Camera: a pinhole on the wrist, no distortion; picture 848 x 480 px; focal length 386.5 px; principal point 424.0 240.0 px. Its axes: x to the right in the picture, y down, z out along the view. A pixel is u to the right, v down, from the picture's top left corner.
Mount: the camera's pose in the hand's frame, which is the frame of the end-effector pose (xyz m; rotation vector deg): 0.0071 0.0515 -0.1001 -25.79 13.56 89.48
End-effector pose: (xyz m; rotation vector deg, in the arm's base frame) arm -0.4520 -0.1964 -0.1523 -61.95 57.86 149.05
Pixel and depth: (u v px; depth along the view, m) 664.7 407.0 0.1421
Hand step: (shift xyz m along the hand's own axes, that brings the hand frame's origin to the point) -0.0722 0.1884 -0.0178
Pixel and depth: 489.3 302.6 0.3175
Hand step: -0.0864 0.2310 0.1556
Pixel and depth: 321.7 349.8 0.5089
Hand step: -0.2063 0.1361 0.3952
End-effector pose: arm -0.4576 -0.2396 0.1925 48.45 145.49 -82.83
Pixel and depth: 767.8 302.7 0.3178
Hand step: -0.0845 0.4386 0.0590
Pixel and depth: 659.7 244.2 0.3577
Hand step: -0.0433 0.3993 0.1281
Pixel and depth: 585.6 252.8 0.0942
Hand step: -0.0084 0.1266 -0.0326
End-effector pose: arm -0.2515 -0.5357 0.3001 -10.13 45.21 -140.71
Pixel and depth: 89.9 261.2 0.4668
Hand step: -0.0851 -0.1192 0.4862
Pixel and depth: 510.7 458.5 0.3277
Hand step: -0.2202 0.2467 0.1394
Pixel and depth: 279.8 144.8 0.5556
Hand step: 0.0655 0.1039 0.5034
